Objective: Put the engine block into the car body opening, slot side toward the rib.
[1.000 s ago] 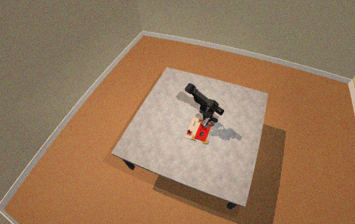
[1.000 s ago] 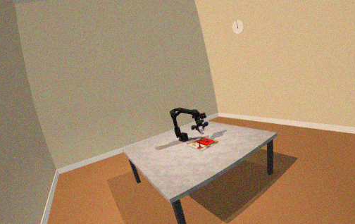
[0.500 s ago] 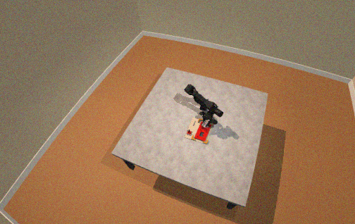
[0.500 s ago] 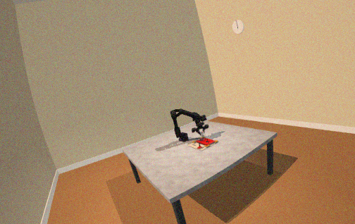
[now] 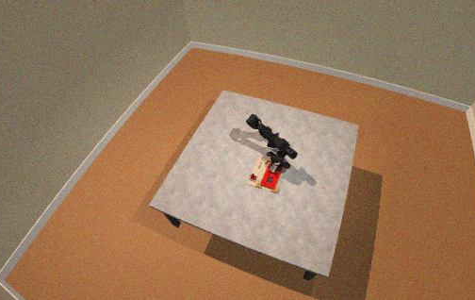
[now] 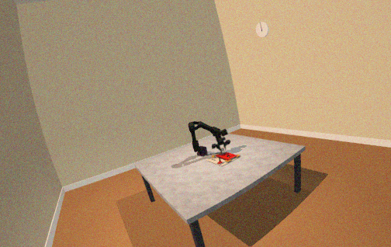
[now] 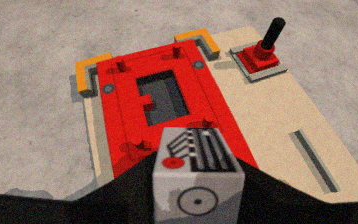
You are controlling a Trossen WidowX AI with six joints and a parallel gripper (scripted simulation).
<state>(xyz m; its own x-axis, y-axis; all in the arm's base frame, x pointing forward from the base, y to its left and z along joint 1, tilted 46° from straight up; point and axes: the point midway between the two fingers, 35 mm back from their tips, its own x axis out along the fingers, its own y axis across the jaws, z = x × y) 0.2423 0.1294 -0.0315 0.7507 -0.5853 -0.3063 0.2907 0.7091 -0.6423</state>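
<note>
Right now the tan base plate is 3 cm ahead of my gripper tip, 2 cm to the right of it and 4 cm below it. The rest, counted from my gripper tip: grey engine block: 1 cm behind, 1 cm above.
</note>
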